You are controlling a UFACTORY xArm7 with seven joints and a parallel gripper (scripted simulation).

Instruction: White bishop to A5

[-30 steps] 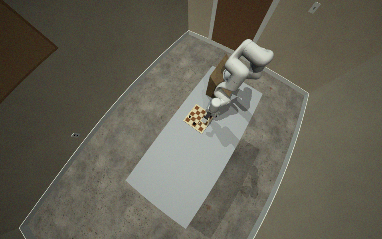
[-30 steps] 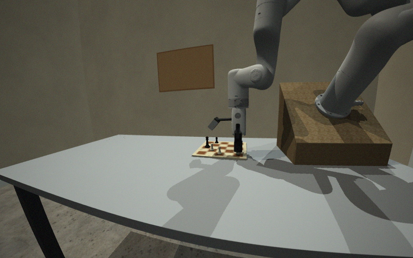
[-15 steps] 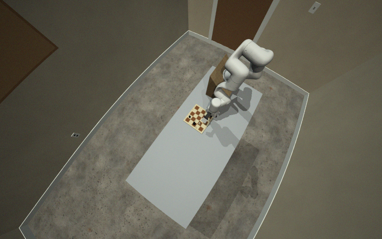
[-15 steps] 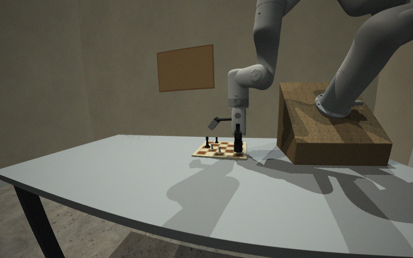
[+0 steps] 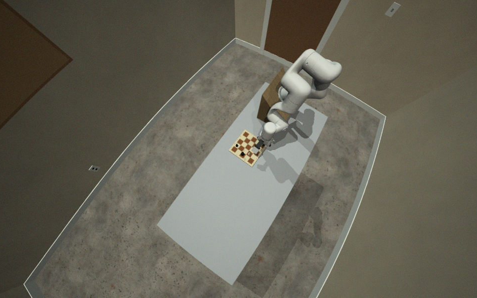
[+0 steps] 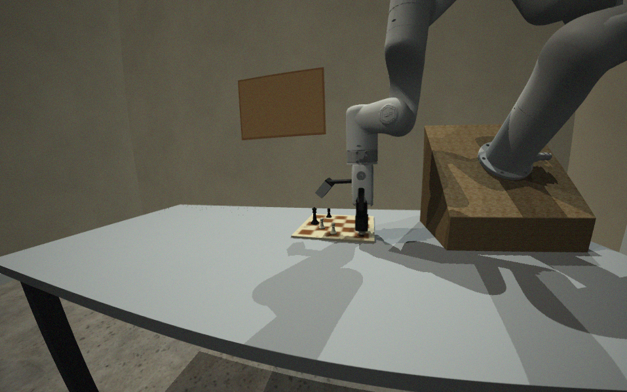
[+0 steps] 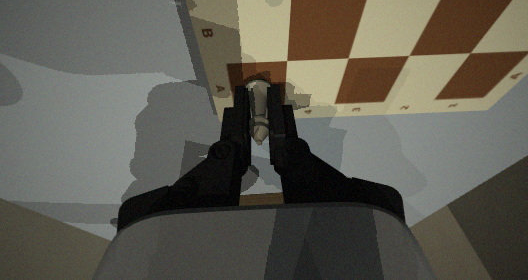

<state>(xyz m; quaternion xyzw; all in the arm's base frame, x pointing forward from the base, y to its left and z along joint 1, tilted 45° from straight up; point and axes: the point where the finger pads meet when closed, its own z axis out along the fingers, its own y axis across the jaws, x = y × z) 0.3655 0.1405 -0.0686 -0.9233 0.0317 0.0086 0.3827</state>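
Right now the chessboard is 8 cm to the right of my hand, 7 cm ahead of it and 4 cm below it. Also, from my hand: black pawn (16 cm to the right, 11 cm ahead, 2 cm below); white bishop (1 cm below); tall black piece (14 cm ahead, 9 cm to the right, 1 cm below).
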